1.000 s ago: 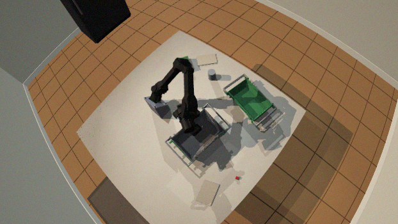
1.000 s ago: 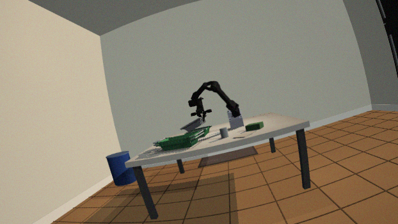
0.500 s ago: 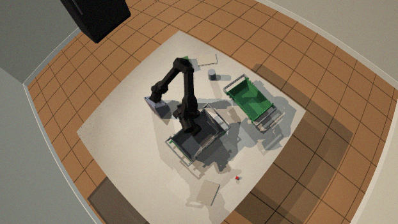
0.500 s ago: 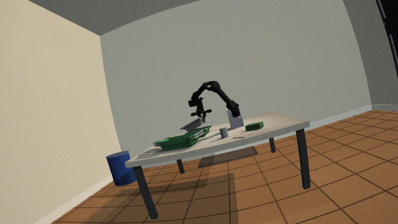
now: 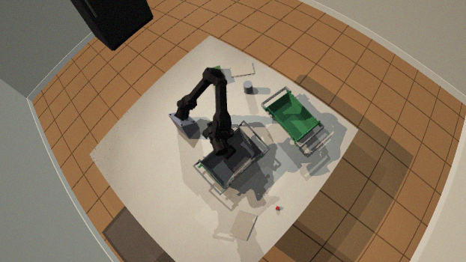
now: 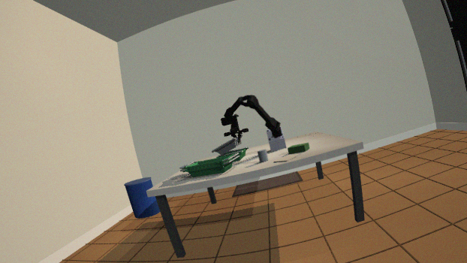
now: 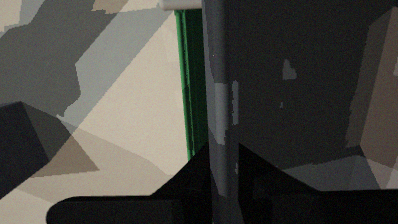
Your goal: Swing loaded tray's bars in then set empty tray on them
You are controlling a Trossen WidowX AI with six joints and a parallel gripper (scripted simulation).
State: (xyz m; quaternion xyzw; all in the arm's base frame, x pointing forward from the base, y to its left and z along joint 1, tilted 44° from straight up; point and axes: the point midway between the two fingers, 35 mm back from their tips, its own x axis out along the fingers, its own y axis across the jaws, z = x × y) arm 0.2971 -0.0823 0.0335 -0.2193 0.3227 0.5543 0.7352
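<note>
Now: gripper tip 80 mm short of the grey tray, 20 mm to the left of it and 10 mm below it. From my gripper tip the other things lie so: green block 350 mm behind, 420 mm to the left, 100 mm below; then grey cylinder 120 mm behind, 430 mm to the left, 80 mm below; then red block 400 mm ahead, 100 mm to the right, 110 mm below.
</note>
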